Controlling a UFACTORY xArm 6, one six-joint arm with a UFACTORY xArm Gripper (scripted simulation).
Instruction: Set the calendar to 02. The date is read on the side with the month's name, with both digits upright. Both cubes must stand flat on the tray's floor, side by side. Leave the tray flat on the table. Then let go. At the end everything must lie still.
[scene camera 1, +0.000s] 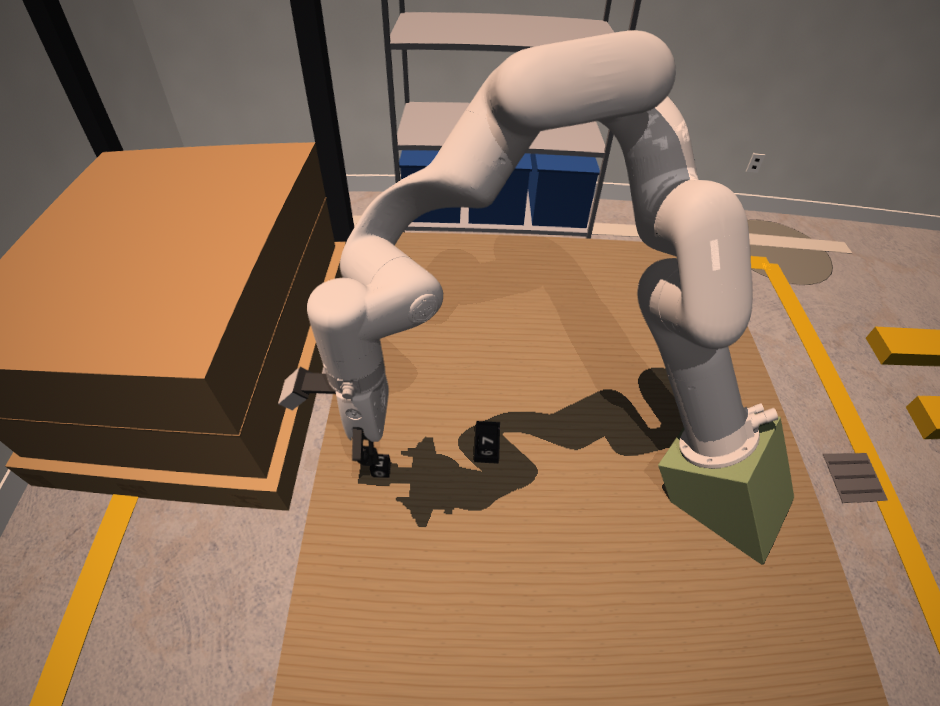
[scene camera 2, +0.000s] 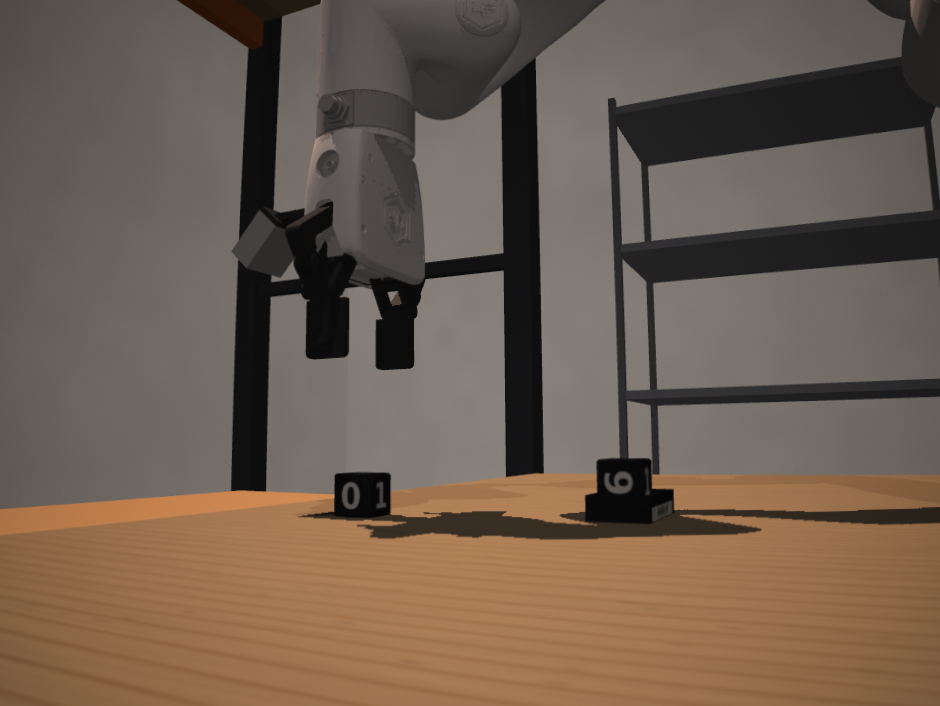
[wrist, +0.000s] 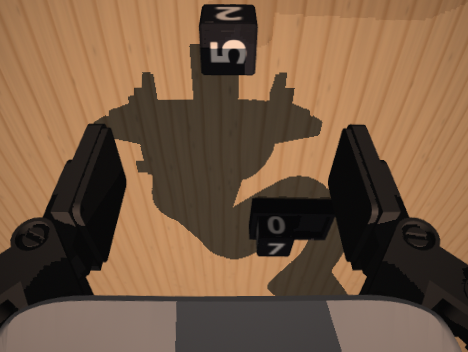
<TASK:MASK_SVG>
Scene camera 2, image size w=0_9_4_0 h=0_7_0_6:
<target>gripper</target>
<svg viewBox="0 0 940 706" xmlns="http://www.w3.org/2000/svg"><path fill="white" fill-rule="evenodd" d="M328 131L318 137L314 143L307 181L305 213L304 208L279 213L262 206L231 252L247 269L279 278L282 277L294 260L294 268L302 282L301 295L305 300L310 300L307 301L306 305L307 358L344 358L348 355L349 298L340 296L349 282L373 290L382 319L376 320L376 368L379 370L410 369L414 366L414 318L417 317L417 306L420 302L420 294L425 283L422 201L416 164L412 161L415 157L415 145L411 139L401 133L378 127L354 126ZM398 291L393 300L390 302L388 292Z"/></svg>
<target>black calendar tray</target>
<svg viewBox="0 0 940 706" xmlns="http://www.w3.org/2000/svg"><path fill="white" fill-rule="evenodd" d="M674 489L652 489L652 494L646 496L597 495L597 493L585 495L585 522L651 524L674 513Z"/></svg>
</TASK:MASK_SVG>
